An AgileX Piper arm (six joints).
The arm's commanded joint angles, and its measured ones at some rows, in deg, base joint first. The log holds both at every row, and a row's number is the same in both.
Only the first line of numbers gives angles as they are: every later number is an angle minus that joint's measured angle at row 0.
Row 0, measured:
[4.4 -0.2 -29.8 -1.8 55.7 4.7]
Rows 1 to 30, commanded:
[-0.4 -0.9 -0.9 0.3 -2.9 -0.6]
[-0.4 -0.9 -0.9 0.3 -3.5 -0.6]
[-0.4 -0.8 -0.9 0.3 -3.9 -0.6]
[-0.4 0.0 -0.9 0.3 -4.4 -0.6]
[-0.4 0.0 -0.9 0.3 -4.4 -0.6]
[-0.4 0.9 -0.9 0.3 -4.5 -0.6]
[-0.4 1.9 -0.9 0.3 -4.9 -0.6]
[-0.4 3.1 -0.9 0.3 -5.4 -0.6]
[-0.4 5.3 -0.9 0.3 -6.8 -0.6]
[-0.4 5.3 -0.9 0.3 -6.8 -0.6]
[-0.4 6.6 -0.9 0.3 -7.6 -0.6]
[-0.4 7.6 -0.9 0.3 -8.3 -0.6]
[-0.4 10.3 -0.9 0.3 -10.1 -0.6]
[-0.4 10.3 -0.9 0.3 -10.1 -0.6]
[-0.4 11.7 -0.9 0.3 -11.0 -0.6]
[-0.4 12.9 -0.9 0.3 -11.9 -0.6]
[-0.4 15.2 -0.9 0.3 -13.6 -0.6]
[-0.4 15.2 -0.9 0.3 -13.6 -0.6]
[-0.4 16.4 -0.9 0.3 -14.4 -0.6]
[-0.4 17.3 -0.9 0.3 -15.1 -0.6]
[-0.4 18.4 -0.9 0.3 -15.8 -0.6]
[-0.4 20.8 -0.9 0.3 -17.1 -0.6]
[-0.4 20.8 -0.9 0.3 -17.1 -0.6]
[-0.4 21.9 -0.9 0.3 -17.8 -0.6]
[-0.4 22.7 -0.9 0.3 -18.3 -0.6]
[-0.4 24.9 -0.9 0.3 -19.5 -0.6]
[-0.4 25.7 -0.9 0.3 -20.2 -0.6]
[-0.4 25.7 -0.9 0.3 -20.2 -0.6]
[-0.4 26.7 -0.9 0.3 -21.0 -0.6]
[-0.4 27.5 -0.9 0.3 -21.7 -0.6]
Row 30, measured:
[0.0 25.4 -0.5 0.3 -19.0 0.0]
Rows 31 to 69, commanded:
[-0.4 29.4 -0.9 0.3 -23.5 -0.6]
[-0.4 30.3 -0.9 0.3 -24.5 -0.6]
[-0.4 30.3 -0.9 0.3 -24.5 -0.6]
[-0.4 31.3 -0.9 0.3 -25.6 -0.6]
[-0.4 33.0 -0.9 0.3 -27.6 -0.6]
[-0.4 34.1 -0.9 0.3 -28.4 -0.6]
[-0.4 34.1 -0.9 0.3 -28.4 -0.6]
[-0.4 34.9 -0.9 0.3 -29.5 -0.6]
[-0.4 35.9 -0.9 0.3 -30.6 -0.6]
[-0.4 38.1 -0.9 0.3 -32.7 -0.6]
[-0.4 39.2 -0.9 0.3 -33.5 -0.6]
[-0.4 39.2 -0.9 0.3 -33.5 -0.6]
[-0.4 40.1 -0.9 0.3 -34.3 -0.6]
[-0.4 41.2 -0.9 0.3 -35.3 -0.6]
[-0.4 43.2 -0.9 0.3 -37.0 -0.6]
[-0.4 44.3 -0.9 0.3 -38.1 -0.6]
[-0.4 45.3 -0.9 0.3 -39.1 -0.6]
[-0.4 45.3 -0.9 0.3 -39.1 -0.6]
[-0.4 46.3 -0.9 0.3 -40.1 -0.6]
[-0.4 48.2 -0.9 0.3 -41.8 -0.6]
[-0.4 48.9 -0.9 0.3 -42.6 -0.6]
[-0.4 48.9 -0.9 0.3 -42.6 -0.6]
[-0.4 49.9 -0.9 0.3 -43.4 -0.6]
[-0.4 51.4 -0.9 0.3 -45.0 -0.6]
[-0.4 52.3 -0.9 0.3 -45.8 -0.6]
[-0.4 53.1 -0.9 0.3 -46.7 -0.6]
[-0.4 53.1 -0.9 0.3 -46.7 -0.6]
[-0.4 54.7 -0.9 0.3 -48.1 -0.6]
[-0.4 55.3 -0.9 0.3 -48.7 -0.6]
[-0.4 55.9 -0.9 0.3 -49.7 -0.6]
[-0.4 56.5 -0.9 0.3 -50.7 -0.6]
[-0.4 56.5 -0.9 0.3 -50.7 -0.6]
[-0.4 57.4 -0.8 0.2 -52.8 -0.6]
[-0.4 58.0 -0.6 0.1 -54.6 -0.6]
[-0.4 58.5 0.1 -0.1 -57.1 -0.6]
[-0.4 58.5 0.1 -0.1 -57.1 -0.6]
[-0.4 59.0 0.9 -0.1 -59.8 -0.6]
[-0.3 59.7 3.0 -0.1 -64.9 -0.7]
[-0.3 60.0 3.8 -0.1 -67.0 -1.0]
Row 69, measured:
[0.0 59.2 1.6 0.3 -60.1 0.0]
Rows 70 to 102, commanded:
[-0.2 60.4 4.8 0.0 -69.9 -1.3]
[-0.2 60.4 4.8 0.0 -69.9 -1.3]
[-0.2 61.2 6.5 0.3 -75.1 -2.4]
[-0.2 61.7 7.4 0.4 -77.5 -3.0]
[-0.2 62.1 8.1 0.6 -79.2 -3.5]
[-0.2 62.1 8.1 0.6 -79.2 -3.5]
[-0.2 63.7 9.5 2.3 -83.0 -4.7]
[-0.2 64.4 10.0 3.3 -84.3 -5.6]
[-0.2 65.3 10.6 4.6 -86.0 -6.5]
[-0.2 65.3 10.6 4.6 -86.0 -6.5]
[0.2 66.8 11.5 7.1 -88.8 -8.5]
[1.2 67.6 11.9 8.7 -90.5 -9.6]
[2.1 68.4 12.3 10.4 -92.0 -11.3]
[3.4 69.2 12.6 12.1 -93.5 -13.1]
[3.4 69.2 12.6 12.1 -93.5 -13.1]
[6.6 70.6 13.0 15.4 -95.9 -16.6]
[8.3 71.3 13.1 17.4 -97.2 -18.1]
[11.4 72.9 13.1 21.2 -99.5 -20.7]
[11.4 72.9 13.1 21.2 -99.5 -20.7]
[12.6 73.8 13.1 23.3 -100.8 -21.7]
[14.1 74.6 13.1 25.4 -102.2 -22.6]
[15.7 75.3 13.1 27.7 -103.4 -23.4]
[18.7 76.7 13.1 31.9 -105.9 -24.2]
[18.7 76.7 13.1 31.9 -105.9 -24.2]
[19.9 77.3 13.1 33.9 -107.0 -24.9]
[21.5 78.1 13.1 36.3 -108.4 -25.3]
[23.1 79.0 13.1 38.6 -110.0 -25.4]
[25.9 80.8 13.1 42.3 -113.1 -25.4]
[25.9 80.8 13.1 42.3 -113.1 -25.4]
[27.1 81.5 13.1 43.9 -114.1 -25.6]
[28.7 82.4 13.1 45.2 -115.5 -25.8]
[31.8 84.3 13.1 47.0 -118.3 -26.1]
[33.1 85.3 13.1 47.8 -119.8 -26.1]
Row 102, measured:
[29.9 83.3 13.1 45.1 -115.2 -25.3]
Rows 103 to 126, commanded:
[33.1 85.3 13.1 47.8 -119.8 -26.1]
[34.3 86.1 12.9 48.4 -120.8 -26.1]
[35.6 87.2 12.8 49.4 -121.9 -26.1]
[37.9 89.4 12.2 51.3 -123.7 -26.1]
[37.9 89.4 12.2 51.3 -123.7 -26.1]
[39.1 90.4 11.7 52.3 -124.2 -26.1]
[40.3 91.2 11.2 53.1 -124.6 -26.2]
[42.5 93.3 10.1 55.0 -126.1 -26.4]
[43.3 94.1 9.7 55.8 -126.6 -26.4]
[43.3 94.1 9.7 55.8 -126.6 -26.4]
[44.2 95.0 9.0 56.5 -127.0 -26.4]
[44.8 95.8 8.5 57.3 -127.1 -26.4]
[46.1 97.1 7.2 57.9 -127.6 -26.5]
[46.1 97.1 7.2 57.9 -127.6 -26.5]
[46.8 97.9 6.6 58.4 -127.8 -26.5]
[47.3 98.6 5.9 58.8 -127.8 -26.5]
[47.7 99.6 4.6 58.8 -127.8 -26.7]
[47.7 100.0 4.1 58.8 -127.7 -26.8]
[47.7 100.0 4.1 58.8 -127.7 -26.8]
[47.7 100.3 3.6 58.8 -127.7 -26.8]
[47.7 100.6 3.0 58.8 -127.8 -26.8]
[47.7 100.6 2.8 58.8 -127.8 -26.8]
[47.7 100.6 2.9 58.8 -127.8 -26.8]
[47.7 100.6 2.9 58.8 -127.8 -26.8]
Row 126, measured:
[47.5 100.5 3.5 58.7 -124.7 -26.0]
